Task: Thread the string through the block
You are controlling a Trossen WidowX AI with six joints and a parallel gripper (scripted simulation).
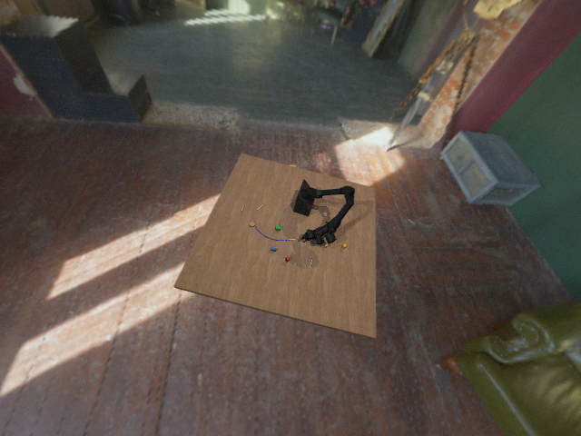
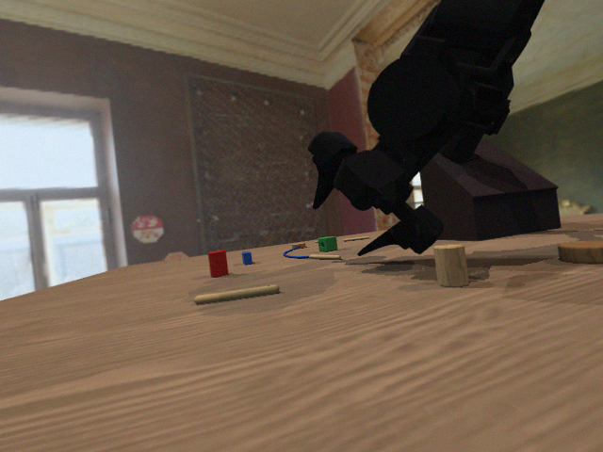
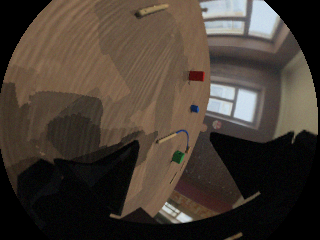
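Now: gripper tip 19 cm to the left of the green block, 8 cm past it and 3 cm above it. The rest, counted from my gripper tip: blue block 20 cm to the right, 10 cm ahead, 4 cm below; then wooden cylinder 18 cm to the left, 3 cm below; then red block 16 cm ahead, 10 cm to the right, 3 cm below.
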